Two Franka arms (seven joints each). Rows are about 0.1 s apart.
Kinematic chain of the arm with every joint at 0, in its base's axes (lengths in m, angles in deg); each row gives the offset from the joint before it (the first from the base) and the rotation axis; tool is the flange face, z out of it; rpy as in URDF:
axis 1: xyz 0 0 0.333 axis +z
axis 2: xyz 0 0 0 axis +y
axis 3: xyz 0 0 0.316 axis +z
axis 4: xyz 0.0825 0 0 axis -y
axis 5: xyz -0.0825 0 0.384 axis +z
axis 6: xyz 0 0 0 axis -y
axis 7: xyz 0.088 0 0 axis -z
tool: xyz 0 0 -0.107 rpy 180 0 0
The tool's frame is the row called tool.
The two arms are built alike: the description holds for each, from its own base.
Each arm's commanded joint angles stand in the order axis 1, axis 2, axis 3, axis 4, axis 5, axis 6, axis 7.
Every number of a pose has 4 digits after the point. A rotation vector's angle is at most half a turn.
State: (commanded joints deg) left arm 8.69 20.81 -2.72 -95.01 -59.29 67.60 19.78; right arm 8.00 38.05 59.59 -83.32 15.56 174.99 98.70
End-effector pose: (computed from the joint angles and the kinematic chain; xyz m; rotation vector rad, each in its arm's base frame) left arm 0.5867 -0.0497 0.4296 1.8441 -0.1928 -0.5486; right arm 0.4932 0.5454 0.5654 -1.4907 1.1428 0.5024
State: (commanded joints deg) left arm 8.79 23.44 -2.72 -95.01 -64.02 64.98 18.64; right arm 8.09 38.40 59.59 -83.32 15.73 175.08 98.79
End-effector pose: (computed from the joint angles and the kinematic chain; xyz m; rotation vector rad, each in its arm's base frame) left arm 0.5902 -0.0547 0.4141 1.7323 -0.1591 -0.5931; right arm 0.4939 0.5462 0.5620 -1.4880 1.1502 0.5104
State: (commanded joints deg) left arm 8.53 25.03 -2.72 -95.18 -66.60 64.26 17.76; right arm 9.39 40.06 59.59 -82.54 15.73 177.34 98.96
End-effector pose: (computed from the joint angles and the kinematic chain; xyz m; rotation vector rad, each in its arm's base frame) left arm 0.5929 -0.0599 0.4025 1.6767 -0.1317 -0.6170; right arm 0.4935 0.5528 0.5549 -1.4531 1.1574 0.5231
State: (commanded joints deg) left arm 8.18 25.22 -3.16 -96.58 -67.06 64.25 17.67; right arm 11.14 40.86 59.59 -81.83 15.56 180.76 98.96
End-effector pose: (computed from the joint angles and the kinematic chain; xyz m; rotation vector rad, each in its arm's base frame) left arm 0.5882 -0.0683 0.3929 1.6557 -0.1232 -0.6454; right arm 0.4859 0.5609 0.5574 -1.4087 1.1433 0.5162
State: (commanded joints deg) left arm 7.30 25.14 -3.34 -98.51 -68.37 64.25 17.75; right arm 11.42 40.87 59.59 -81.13 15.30 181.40 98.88
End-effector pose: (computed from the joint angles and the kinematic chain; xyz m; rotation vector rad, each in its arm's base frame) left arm 0.5817 -0.0808 0.3839 1.6229 -0.1148 -0.6707; right arm 0.4866 0.5604 0.5638 -1.3929 1.1329 0.5060
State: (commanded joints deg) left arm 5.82 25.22 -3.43 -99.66 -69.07 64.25 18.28; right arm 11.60 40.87 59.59 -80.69 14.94 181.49 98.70
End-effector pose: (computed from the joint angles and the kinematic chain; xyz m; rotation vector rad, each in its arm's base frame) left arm 0.5761 -0.0974 0.3772 1.6030 -0.1279 -0.6945; right arm 0.4865 0.5607 0.5676 -1.3908 1.1220 0.4985
